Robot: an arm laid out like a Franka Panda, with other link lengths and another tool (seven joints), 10 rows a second.
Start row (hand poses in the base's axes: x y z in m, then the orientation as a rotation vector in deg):
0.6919 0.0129 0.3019 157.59 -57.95 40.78
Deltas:
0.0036 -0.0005 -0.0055 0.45 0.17 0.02
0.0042 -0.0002 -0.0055 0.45 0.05 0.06
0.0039 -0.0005 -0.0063 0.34 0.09 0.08
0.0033 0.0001 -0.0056 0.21 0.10 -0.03
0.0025 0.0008 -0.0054 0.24 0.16 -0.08
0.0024 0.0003 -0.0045 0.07 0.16 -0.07
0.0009 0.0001 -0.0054 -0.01 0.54 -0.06
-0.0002 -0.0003 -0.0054 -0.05 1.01 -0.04
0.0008 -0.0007 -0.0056 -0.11 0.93 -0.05
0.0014 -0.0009 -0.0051 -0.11 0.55 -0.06
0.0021 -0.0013 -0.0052 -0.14 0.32 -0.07
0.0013 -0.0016 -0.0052 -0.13 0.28 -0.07
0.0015 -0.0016 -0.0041 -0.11 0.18 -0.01
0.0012 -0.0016 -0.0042 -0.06 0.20 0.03
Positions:
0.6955 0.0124 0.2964 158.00 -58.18 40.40
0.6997 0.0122 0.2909 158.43 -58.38 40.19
0.7036 0.0117 0.2846 158.78 -58.47 39.96
0.7069 0.0118 0.2790 158.94 -58.62 39.74
0.7094 0.0126 0.2736 159.10 -58.85 39.42
0.7118 0.0129 0.2691 159.12 -58.96 39.16
0.7127 0.0130 0.2637 159.10 -58.93 38.37
0.7125 0.0127 0.2583 159.07 -58.76 36.91
0.7133 0.0120 0.2527 158.97 -58.58 35.59
0.7147 0.0111 0.2476 158.85 -58.49 34.82
0.7168 0.0098 0.2424 158.69 -58.44 34.40
0.7181 0.0082 0.2372 158.54 -58.40 34.03
0.7196 0.0066 0.2331 158.44 -58.31 33.81
0.7208 0.0050 0.2289 158.41 -58.19 33.55

